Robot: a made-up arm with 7 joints.
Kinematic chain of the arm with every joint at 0, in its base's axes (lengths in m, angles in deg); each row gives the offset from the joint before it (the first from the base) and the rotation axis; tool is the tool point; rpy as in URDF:
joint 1: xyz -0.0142 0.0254 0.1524 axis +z
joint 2: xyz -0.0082 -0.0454 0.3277 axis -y
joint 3: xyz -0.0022 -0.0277 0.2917 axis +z
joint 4: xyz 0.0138 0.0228 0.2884 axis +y
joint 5: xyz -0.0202 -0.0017 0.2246 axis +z
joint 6: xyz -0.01 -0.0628 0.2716 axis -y
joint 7: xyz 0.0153 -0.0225 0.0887 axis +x
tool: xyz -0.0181 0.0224 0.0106 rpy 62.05 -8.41 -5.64
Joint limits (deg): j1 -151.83..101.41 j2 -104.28..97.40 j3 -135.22..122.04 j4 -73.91..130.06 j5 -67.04..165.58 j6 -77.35..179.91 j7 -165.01..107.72
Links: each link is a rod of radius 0.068 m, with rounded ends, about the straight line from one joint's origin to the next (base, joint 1, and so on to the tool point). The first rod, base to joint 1, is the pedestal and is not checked.
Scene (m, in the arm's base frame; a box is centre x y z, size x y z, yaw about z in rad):
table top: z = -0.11
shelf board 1: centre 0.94 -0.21 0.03 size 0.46 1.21 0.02 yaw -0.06
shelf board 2: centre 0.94 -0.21 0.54 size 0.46 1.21 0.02 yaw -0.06
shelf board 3: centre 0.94 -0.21 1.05 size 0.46 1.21 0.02 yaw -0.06
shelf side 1: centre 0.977 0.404 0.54 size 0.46 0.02 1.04 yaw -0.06
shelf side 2: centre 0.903 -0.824 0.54 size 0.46 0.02 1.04 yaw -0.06
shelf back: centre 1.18 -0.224 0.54 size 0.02 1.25 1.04 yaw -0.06
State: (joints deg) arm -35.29 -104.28 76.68 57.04 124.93 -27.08 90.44
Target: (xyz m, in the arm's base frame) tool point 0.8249 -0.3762 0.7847
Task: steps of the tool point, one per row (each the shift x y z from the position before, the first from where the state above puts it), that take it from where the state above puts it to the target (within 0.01 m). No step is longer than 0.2 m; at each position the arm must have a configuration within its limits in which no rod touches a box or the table.
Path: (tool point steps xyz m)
1: -0.0986 0.0005 -0.0092
2: -0.1153 0.0037 -0.0079
3: -0.1281 0.0090 0.0009
4: -0.1355 0.0155 0.0161
5: 0.0569 -0.0791 0.1169
6: 0.0187 -0.0842 0.1339
7: -0.0227 -0.0802 0.1427
8: -0.0630 -0.0671 0.1426
9: 0.1359 -0.0292 -0.0037
10: 0.1263 -0.0065 -0.0024
11: 0.1111 0.0133 0.0061

